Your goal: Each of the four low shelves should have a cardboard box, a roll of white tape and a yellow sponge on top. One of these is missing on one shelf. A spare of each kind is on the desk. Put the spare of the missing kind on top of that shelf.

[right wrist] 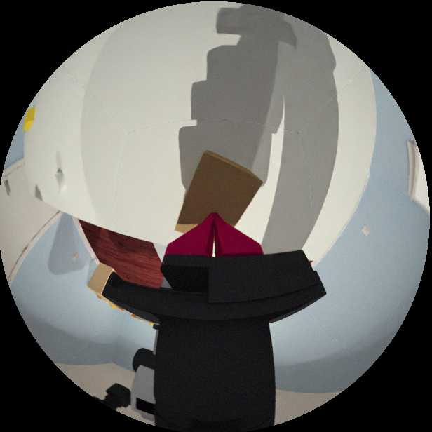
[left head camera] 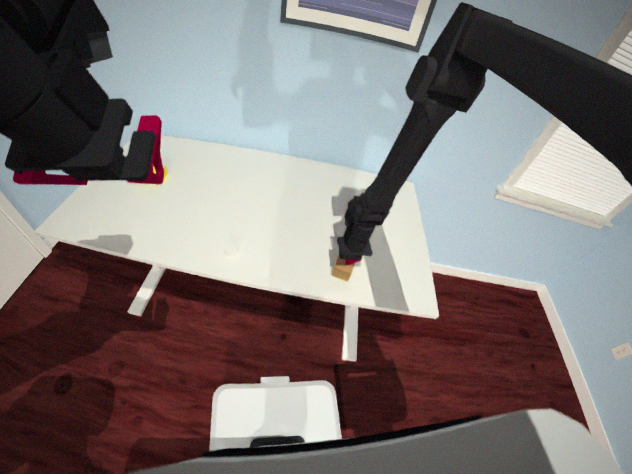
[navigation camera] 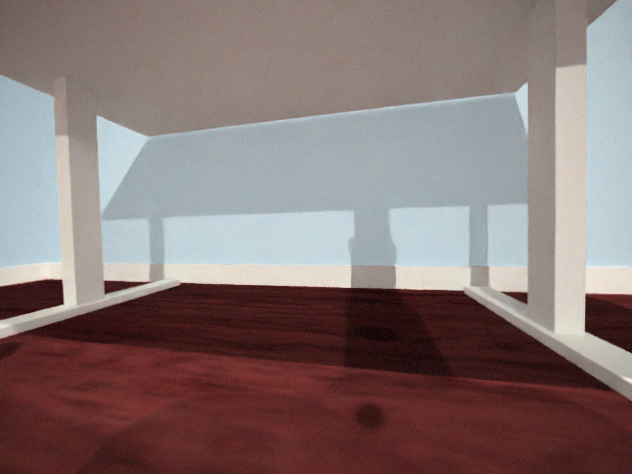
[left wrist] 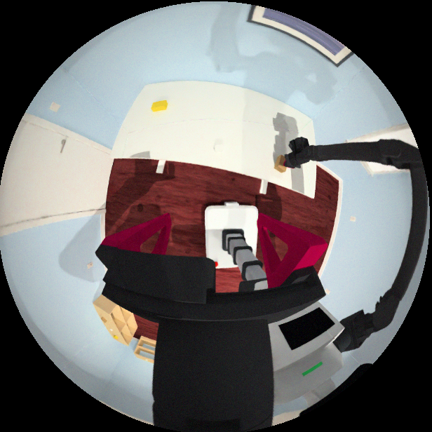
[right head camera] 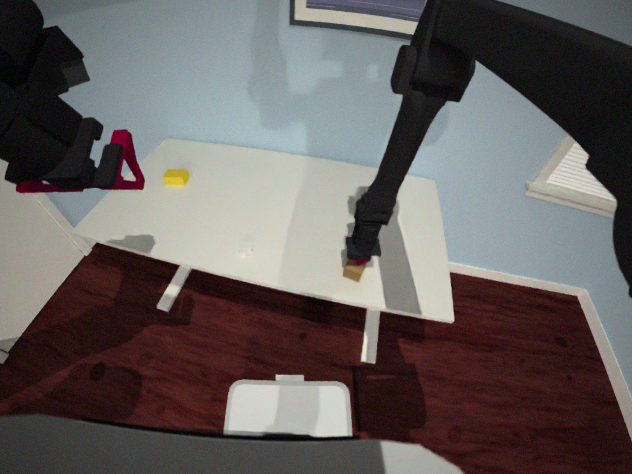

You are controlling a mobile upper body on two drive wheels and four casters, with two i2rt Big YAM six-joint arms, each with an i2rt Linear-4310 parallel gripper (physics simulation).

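Frame: origin at the left arm's base, x ahead, y left, z up, level; metres.
Seen in the pictures: left gripper, fingertip midpoint: (left head camera: 123, 179) (right head camera: 112, 185); right gripper, fingertip midpoint: (left head camera: 346, 263) (right head camera: 357, 263).
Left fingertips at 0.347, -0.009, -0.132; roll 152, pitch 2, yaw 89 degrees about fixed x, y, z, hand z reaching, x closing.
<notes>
A point is followed by its place in that frame, as x, y, z.
The cardboard box (left head camera: 341, 271) {0.561, -0.429, -0.647} (right head camera: 352, 271) {0.560, -0.431, -0.643} (left wrist: 280, 164) (right wrist: 220, 187) lies on the right part of the white desk (left head camera: 214, 204) {0.900, 0.031, -0.690} (right head camera: 229, 193) {0.977, 0.057, -0.690} (left wrist: 190, 107). My right gripper (left head camera: 351, 262) {0.589, -0.450, -0.640} (right head camera: 361, 261) {0.589, -0.450, -0.640} (right wrist: 213, 217) is shut with its tips together and nothing between them, right at the box; contact is unclear. The white tape roll (left head camera: 231, 252) {0.645, -0.067, -0.667} (right head camera: 246, 252) {0.644, -0.075, -0.668} (left wrist: 218, 148) (right wrist: 60, 180) stands near the desk's front edge. The yellow sponge (right head camera: 176, 177) {1.035, 0.312, -0.647} (left wrist: 159, 106) (right wrist: 30, 119) lies at the back left. My left gripper (left wrist: 213, 217) is open and empty, high left of the desk.
Wooden shelves (left wrist: 102, 306) (right wrist: 101, 277) show small at the lower left of both wrist views; their tops are too small to read. Desk legs (navigation camera: 569, 204) {0.763, -0.703, -1.138} (navigation camera: 76, 204) {1.041, 0.481, -1.083} stand in front of the base. A white door (left wrist: 40, 175) is at the left.
</notes>
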